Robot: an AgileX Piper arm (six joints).
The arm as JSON. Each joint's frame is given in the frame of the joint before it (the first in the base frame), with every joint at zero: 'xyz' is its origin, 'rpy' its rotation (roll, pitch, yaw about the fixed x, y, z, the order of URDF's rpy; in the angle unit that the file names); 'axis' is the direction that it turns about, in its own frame. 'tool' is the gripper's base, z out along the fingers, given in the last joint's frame.
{
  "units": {
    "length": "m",
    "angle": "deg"
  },
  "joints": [
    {
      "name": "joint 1",
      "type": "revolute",
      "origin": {
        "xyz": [
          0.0,
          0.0,
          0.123
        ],
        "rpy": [
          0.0,
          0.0,
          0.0
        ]
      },
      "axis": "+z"
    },
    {
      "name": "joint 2",
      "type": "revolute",
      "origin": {
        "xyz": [
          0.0,
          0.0,
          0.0
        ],
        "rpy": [
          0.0,
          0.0,
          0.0
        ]
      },
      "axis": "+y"
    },
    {
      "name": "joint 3",
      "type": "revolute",
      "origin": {
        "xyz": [
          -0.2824,
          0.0,
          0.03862
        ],
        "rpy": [
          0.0,
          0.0,
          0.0
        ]
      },
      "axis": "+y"
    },
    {
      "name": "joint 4",
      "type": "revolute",
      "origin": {
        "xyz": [
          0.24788,
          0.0,
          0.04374
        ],
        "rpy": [
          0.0,
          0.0,
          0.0
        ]
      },
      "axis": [
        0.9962,
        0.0,
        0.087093
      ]
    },
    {
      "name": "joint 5",
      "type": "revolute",
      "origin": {
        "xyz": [
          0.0,
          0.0,
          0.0
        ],
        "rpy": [
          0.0,
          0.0,
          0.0
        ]
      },
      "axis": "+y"
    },
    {
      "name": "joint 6",
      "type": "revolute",
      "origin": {
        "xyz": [
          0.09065,
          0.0,
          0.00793
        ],
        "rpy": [
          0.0,
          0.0,
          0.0
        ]
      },
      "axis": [
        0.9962,
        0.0,
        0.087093
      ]
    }
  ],
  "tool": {
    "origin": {
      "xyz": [
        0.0,
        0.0,
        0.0
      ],
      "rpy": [
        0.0,
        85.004,
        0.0
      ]
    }
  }
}
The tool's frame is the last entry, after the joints.
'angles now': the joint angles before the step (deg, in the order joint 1, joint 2, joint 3, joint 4, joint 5, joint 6). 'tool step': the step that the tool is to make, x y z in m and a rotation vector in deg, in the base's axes. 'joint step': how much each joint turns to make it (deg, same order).
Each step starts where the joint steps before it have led.
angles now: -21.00, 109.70, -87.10, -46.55, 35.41, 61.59
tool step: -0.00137, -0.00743, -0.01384, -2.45, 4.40, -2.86
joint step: -0.11, 2.01, 0.02, -4.91, 3.69, 2.67
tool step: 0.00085, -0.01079, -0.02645, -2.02, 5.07, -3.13
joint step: -0.47, 3.80, 0.03, -4.97, 3.20, 3.28
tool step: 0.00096, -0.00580, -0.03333, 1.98, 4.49, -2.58
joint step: -0.46, 4.19, 0.01, 0.60, 1.92, 0.65
